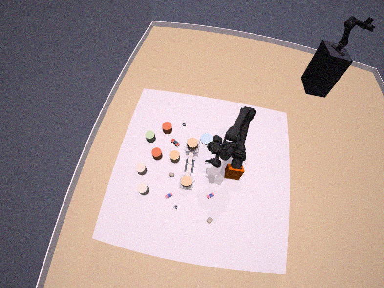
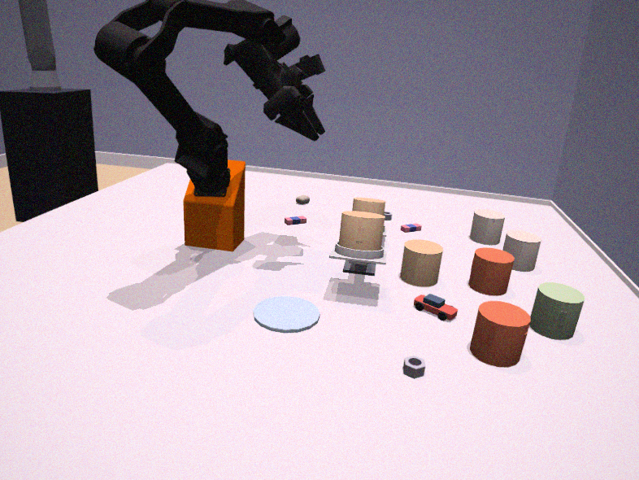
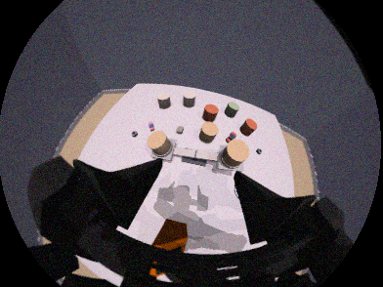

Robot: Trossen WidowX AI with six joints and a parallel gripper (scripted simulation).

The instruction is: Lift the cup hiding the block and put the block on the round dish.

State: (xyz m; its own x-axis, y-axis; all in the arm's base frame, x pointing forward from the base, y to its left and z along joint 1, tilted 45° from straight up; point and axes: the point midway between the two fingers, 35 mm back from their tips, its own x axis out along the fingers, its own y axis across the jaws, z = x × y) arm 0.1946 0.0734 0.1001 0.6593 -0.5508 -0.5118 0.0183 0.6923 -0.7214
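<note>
Now: gripper tip 20 cm above the grey block, 12 cm to the right of it and 10 cm short of it. From my gripper tip the other things lie so: pale blue round dish: 24 cm to the right, 24 cm below, 1 cm behind; then toy car: 23 cm below, 22 cm ahead, 18 cm to the right; then balance: 20 cm below, 10 cm ahead, 1 cm to the right.
</note>
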